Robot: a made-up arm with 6 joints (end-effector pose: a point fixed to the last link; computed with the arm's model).
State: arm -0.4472 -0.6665 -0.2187 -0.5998 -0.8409 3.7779
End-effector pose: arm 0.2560 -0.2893 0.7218 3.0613 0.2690 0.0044
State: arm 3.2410 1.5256 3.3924 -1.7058 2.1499 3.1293
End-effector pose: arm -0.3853 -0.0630 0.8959 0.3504 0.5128 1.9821
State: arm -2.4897 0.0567 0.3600 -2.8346 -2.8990 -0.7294
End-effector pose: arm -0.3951 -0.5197 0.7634 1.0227 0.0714 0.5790
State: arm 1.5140 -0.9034 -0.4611 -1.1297 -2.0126 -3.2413
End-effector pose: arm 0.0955 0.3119 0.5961 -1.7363 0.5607 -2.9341
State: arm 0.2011 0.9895 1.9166 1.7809 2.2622 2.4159
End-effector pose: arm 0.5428 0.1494 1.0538 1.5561 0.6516 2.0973
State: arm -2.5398 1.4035 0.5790 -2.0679 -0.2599 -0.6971
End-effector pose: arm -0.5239 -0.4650 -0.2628 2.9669 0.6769 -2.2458
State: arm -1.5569 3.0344 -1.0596 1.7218 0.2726 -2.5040
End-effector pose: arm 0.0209 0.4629 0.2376 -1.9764 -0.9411 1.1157
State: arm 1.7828 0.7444 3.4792 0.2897 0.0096 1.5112
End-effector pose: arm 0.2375 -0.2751 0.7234 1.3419 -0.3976 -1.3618
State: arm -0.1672 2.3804 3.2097 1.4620 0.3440 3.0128
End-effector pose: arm 0.5480 -0.1125 0.5237 1.4381 -0.8023 0.3362
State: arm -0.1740 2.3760 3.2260 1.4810 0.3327 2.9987
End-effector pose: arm 0.5369 -0.1109 0.5309 1.4331 -0.8175 0.3215
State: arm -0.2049 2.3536 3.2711 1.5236 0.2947 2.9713
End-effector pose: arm 0.5014 -0.1130 0.5545 1.4181 -0.8760 0.2654
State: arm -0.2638 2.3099 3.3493 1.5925 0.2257 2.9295
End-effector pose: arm 0.4363 -0.1138 0.5909 1.4007 -0.9932 0.1584
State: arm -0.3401 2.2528 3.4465 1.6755 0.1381 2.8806
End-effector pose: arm 0.3539 -0.1050 0.6244 1.4060 -1.1570 0.0073
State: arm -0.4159 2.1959 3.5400 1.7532 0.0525 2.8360
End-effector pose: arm 0.2764 -0.0860 0.6436 1.4826 -1.3291 -0.1986
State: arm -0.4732 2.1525 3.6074 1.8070 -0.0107 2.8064
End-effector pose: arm 0.2228 -0.0662 0.6498 1.7609 -1.4569 -0.5649
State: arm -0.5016 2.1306 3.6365 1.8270 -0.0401 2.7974
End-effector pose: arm 0.1992 -0.0566 0.6509 2.2746 -1.5037 -1.1187
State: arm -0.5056 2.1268 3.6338 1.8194 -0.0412 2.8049
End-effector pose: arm 0.1981 -0.0585 0.6521 2.2979 -1.5039 -1.1459
